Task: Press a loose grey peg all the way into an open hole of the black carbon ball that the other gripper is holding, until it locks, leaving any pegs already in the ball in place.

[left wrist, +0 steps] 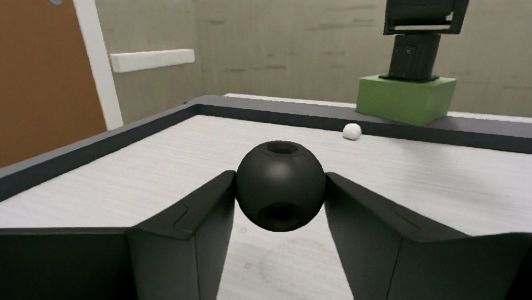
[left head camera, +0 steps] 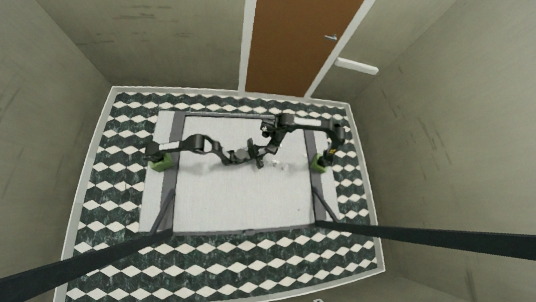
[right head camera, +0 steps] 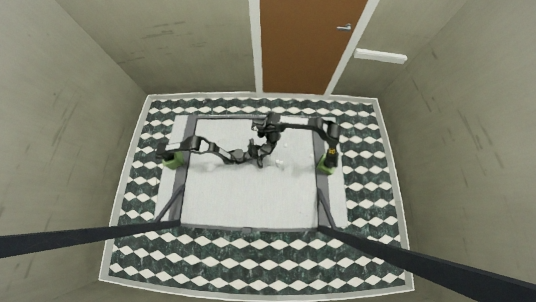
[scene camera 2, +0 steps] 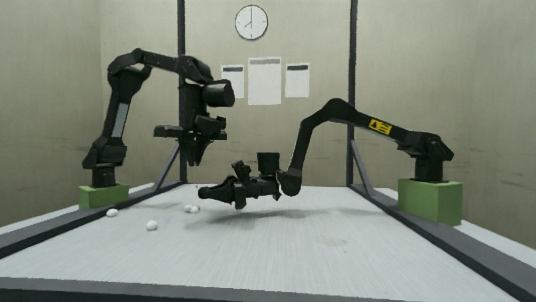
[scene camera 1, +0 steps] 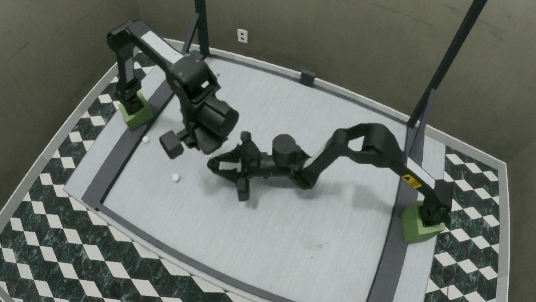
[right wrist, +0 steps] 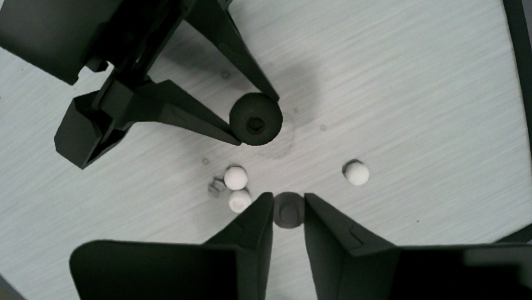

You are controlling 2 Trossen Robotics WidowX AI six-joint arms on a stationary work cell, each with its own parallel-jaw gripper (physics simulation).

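Where they show: left gripper, fingertip midpoint: (left wrist: 279, 181) (scene camera 2: 203, 193) (scene camera 1: 212, 164) (right wrist: 259, 121); right gripper, fingertip midpoint: (left head camera: 274, 144) (right head camera: 273, 143) (scene camera 2: 194, 166) (scene camera 1: 200, 148) (right wrist: 287, 202); left arm's base, origin of the base link: (left head camera: 156, 156) (right head camera: 168, 155) (scene camera 2: 428, 180) (scene camera 1: 429, 215); right arm's base, origin of the base link: (left wrist: 408, 78) (left head camera: 322, 162) (right head camera: 329, 163) (scene camera 2: 104, 185) (scene camera 1: 133, 105).
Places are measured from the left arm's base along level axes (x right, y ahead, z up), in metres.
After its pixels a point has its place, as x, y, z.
The black carbon ball (left wrist: 280, 185) @(0.191, 0.580, -0.023) (right wrist: 256, 119) @(0.191, 0.595, -0.023) (scene camera 2: 202, 192) @(0.177, 0.601, -0.027) is held between the fingertips of my left gripper (scene camera 1: 214, 164) @(0.193, 0.598, -0.033), low above the table. In the left wrist view one hole shows on its top and another on its lower front; no peg shows in these two. A grey peg (right wrist: 288, 210) @(0.198, 0.619, 0.052) is between the fingertips of my right gripper (scene camera 2: 194, 164) @(0.199, 0.621, 0.041), which points down and is higher than the ball. In the right wrist view the ball's dark hole faces up, above and left of the peg, and the peg is apart from the ball.
White balls (right wrist: 235, 178) @(0.265, 0.621, -0.092) (right wrist: 240, 200) @(0.281, 0.639, -0.091) (right wrist: 357, 173) @(0.187, 0.714, -0.093) lie on the table (scene camera 1: 300, 250) @(-0.029, 0.366, -0.111); another white ball (scene camera 2: 112, 212) @(0.315, 0.843, -0.098) lies near the right arm's green base (scene camera 2: 103, 195) @(0.372, 0.885, -0.059). A small grey piece (right wrist: 216, 187) @(0.289, 0.613, -0.100) lies beside the white pair. Dark rails (scene camera 2: 440, 242) @(-0.107, 0.144, -0.098) edge the table.
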